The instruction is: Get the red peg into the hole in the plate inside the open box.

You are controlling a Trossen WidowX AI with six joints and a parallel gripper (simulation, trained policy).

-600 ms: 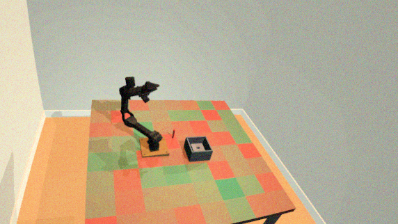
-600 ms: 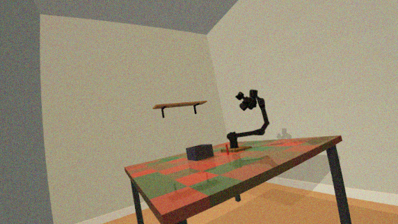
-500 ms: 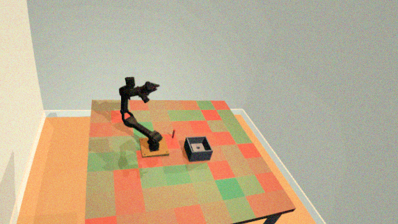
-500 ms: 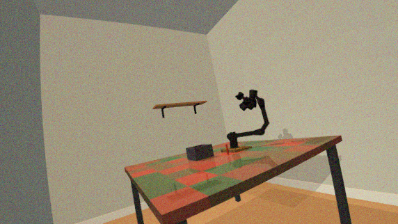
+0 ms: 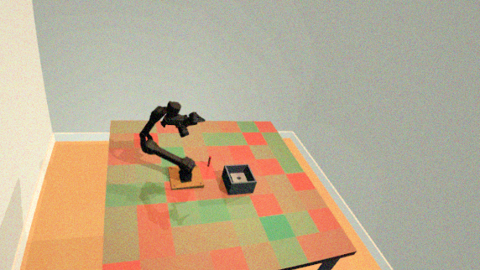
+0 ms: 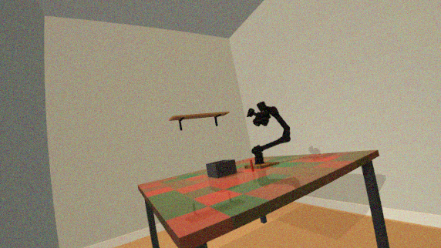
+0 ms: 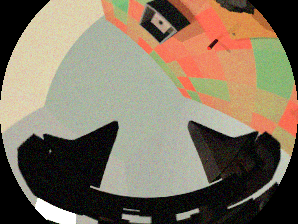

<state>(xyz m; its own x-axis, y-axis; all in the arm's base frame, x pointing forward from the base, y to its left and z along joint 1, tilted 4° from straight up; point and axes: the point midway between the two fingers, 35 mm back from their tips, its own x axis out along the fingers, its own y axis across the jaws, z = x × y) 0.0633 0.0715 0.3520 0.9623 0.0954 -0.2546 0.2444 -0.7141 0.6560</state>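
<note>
Now: the red peg 33 cm below my gripper tip, 11 cm ahead of it and 3 cm to the left of it. The rest, counted from my gripper tip: dark box (34 cm below, 24 cm ahead, 17 cm to the right); grey plate (32 cm below, 24 cm ahead, 17 cm to the right).
</note>
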